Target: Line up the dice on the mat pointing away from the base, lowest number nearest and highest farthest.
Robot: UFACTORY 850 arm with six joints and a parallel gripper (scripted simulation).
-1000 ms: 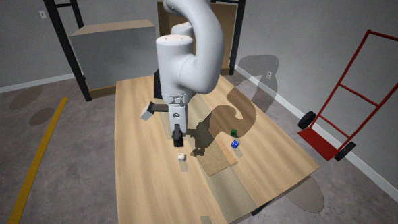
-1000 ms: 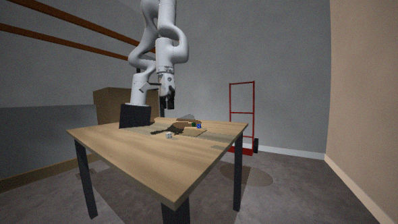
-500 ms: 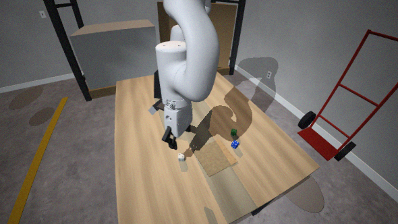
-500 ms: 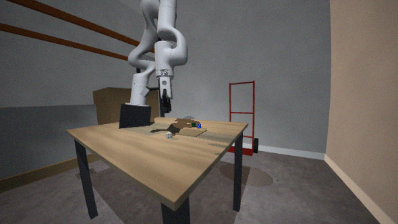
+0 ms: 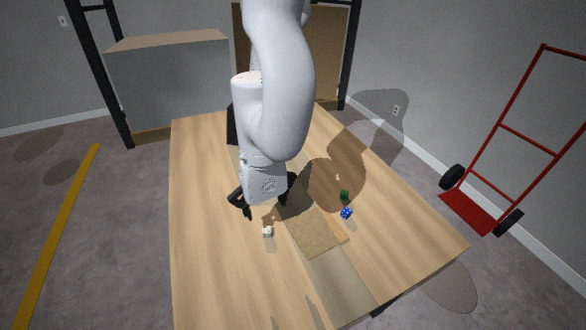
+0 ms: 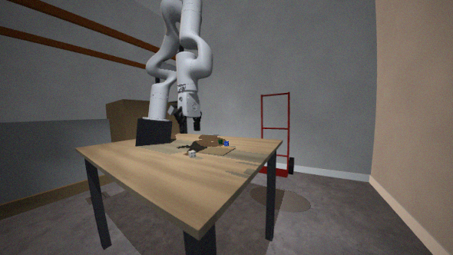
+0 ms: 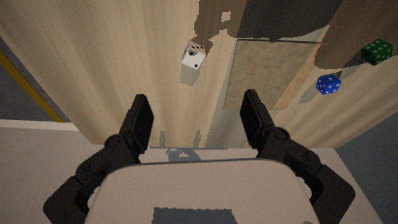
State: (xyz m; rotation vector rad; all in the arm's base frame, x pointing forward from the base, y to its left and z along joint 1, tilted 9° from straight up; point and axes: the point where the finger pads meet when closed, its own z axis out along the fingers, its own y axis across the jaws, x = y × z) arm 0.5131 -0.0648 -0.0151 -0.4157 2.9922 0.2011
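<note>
Now: hand 110 mm above the white die. Also, from my hand: green die (270 mm to the left, 110 mm below, 80 mm behind); blue die (250 mm to the left, 110 mm below, 10 mm behind); tan mat (140 mm to the left, 120 mm below, 20 mm ahead).
</note>
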